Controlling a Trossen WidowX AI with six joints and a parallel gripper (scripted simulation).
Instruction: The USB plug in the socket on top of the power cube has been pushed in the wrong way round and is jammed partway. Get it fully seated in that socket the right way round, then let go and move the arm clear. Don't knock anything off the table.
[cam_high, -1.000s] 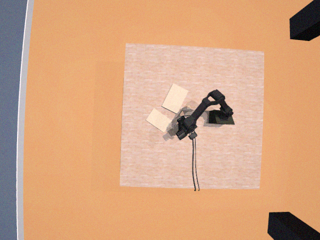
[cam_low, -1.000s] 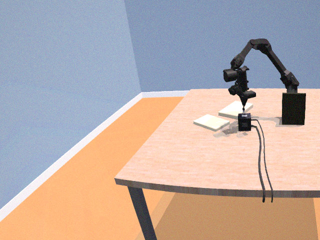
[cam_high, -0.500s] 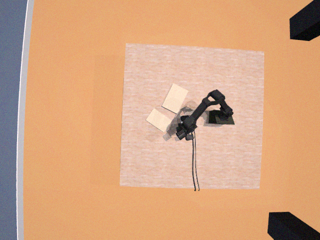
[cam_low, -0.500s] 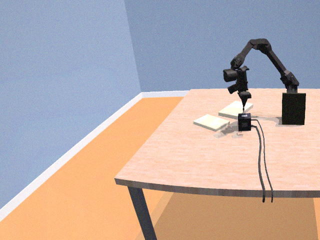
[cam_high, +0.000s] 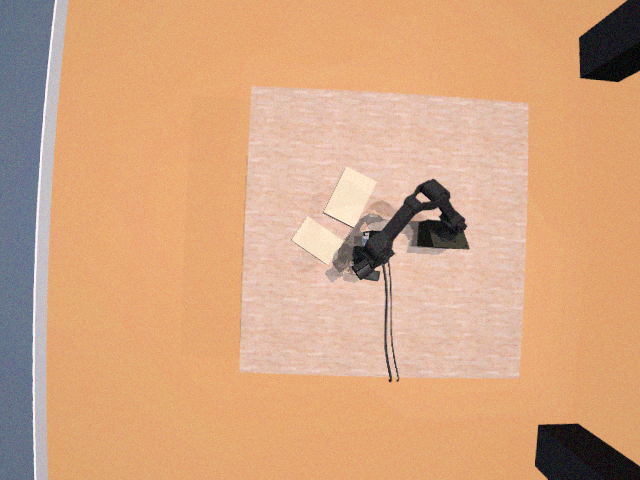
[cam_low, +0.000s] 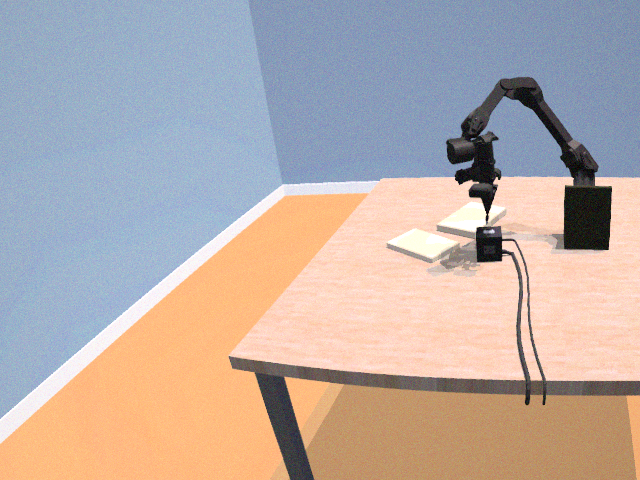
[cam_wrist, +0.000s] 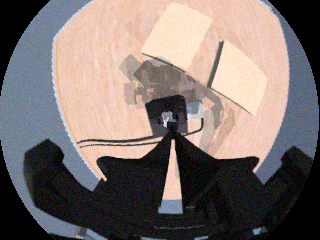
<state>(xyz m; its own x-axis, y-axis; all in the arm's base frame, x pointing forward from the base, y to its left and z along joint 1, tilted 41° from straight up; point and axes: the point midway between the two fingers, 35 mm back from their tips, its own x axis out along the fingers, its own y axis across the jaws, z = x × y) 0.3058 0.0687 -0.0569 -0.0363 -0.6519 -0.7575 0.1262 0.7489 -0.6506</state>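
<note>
Now: the USB plug 2 cm below my gripper tip.
</note>
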